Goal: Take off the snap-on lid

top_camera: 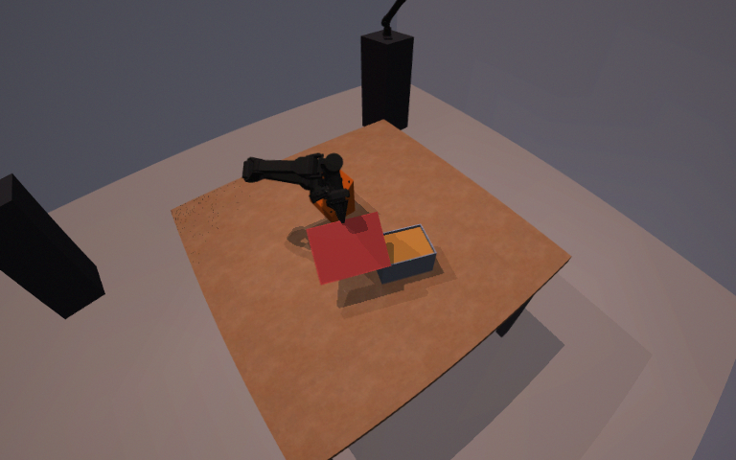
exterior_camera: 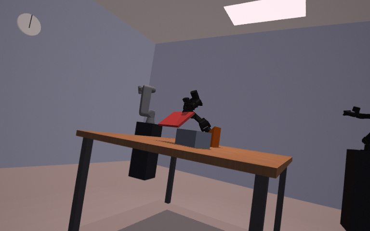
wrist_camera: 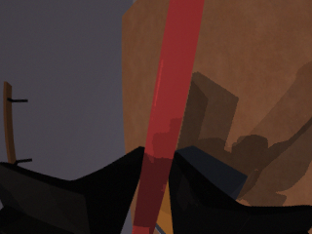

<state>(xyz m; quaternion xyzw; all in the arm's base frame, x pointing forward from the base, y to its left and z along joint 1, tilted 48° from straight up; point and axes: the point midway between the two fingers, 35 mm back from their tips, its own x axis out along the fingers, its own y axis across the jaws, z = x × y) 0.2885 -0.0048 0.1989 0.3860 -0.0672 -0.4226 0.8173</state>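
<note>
The red lid lies 60 mm ahead of my gripper tip, 50 mm below it and 30 mm to the right of it. From my gripper tip the other things lie so: grey-blue storage box (180 mm below, 160 mm to the left, 130 mm ahead).
</note>
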